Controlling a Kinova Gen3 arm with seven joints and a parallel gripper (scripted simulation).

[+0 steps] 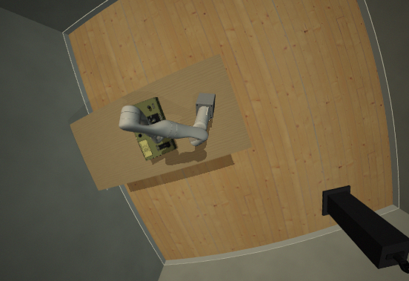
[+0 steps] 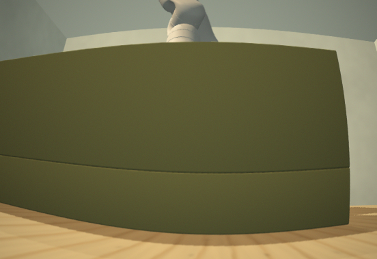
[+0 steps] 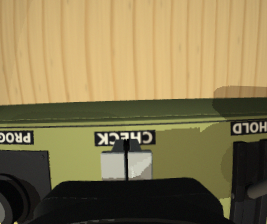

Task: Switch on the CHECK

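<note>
Right now my hand is 60 mm short of the check toggle, 10 mm to the right of it and 10 mm above it. Round my hand: black ball lever: 120 mm to the left, 20 mm ahead; mode push button: 230 mm to the right, 90 mm ahead, 10 mm below; olive console: 100 mm ahead, 50 mm to the right, 30 mm below.
</note>
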